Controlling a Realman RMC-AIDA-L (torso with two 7-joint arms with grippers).
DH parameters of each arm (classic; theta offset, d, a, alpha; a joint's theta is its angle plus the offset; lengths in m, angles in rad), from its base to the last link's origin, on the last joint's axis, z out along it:
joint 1: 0 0.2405 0 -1.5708
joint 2: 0 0 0 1.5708
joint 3: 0 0.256 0 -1.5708
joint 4: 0 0 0 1.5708
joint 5: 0 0.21 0 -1.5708
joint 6: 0 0 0 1.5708
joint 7: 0 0.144 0 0
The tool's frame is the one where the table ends.
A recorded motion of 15 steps. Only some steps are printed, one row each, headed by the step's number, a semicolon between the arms.
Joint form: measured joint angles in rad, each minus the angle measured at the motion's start. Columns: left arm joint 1, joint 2, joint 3, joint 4, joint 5, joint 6, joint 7; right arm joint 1, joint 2, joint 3, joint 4, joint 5, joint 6, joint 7.
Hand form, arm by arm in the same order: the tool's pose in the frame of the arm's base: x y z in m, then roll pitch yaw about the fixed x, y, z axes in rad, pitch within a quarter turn. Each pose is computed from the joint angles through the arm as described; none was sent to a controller.
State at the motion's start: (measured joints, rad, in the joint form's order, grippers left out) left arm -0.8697 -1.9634 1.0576 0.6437 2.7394 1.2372 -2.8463; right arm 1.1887 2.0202 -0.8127 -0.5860 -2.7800 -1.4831 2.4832
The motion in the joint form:
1: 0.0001 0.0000 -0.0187 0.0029 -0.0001 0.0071 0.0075; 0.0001 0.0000 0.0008 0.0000 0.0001 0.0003 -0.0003
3: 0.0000 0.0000 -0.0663 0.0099 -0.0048 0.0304 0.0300; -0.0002 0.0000 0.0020 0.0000 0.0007 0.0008 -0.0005
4: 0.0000 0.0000 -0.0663 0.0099 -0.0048 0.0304 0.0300; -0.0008 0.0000 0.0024 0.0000 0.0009 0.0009 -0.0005
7: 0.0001 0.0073 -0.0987 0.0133 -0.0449 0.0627 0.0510; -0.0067 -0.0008 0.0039 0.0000 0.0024 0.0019 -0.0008
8: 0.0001 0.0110 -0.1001 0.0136 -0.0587 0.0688 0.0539; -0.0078 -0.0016 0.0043 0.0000 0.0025 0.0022 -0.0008
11: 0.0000 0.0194 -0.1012 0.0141 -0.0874 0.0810 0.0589; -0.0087 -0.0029 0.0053 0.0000 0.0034 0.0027 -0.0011
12: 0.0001 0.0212 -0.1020 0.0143 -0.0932 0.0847 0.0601; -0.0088 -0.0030 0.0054 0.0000 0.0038 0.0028 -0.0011
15: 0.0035 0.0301 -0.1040 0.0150 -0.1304 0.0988 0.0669; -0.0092 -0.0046 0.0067 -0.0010 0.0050 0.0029 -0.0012
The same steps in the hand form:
1: -0.2586 0.4206 0.0183 -2.5562 -0.0971 1.3004; 0.1284 0.4354 -0.0097 -2.8216 -0.1608 -0.8881
3: -0.2570 0.4202 0.0214 -2.5903 -0.1085 1.3088; 0.1284 0.4355 -0.0096 -2.8224 -0.1592 -0.8885
4: -0.2570 0.4202 0.0214 -2.5903 -0.1085 1.3088; 0.1286 0.4354 -0.0096 -2.8227 -0.1587 -0.8892
7: -0.2525 0.4194 0.0242 -2.6477 -0.1189 1.3204; 0.1310 0.4350 -0.0093 -2.8233 -0.1555 -0.8950
8: -0.2512 0.4196 0.0251 -2.6601 -0.1216 1.3216; 0.1316 0.4351 -0.0089 -2.8227 -0.1546 -0.8963
11: -0.2485 0.4201 0.0273 -2.6843 -0.1270 1.3237; 0.1319 0.4354 -0.0083 -2.8225 -0.1523 -0.8972
12: -0.2480 0.4201 0.0278 -2.6898 -0.1275 1.3247; 0.1319 0.4354 -0.0083 -2.8227 -0.1519 -0.8973
15: -0.2455 0.4198 0.0300 -2.7225 -0.1350 1.3296; 0.1319 0.4359 -0.0074 -2.8223 -0.1487 -0.8976

